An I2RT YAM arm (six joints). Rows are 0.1 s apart.
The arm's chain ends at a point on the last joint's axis. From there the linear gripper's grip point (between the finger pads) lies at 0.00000 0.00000 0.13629 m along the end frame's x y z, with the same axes.
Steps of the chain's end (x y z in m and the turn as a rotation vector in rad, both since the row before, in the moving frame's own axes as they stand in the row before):
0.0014 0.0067 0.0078 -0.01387 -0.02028 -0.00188
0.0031 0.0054 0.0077 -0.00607 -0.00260 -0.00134
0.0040 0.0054 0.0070 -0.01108 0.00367 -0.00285
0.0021 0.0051 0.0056 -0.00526 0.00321 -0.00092
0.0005 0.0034 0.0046 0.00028 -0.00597 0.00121
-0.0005 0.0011 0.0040 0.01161 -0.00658 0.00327
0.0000 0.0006 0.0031 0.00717 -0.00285 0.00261
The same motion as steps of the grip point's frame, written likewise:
-0.0014 0.0086 0.0078 -0.01387 -0.02028 -0.00188
0.0027 0.0062 0.0077 -0.00607 -0.00260 -0.00134
0.0045 0.0069 0.0070 -0.01108 0.00367 -0.00285
0.0025 0.0058 0.0056 -0.00526 0.00321 -0.00092
-0.0003 0.0034 0.0046 0.00028 -0.00597 0.00121
-0.0014 -0.0005 0.0040 0.01161 -0.00658 0.00327
-0.0004 -0.0004 0.0031 0.00717 -0.00285 0.00261

